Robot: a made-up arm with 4 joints. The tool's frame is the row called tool.
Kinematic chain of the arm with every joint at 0, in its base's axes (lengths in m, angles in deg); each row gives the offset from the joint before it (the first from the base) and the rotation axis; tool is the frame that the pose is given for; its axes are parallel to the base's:
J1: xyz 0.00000 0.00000 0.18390 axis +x
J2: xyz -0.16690 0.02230 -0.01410 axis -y
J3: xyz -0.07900 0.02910 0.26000 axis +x
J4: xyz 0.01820 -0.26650 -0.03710 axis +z
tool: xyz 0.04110 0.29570 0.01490
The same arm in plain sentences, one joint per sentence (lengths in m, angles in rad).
The arm has four revolute joints in a row. What follows holds with every joint at zero, and every direction is one of the base frame's. The first joint is mounted 0.1839 m along +z from the base frame's origin and rotates about +x. The second joint is mounted 0.1669 m along -x and 0.0223 m along +y and 0.0141 m along -z from the first joint and rotates about -y. The third joint is mounted 0.079 m along -x and 0.0291 m along +y and 0.26 m along +z from the second joint and rotates about +x. The fourth joint is mounted 0.0182 m along +x and 0.2665 m along -y and 0.0371 m along -z from the third joint and rotates about +z. The tool frame, which is the frame that the pose is given for, is mounted 0.0411 m along +x and 0.2957 m along +y and 0.0149 m along +z from the fourth joint; its axes are parallel to the base frame's.
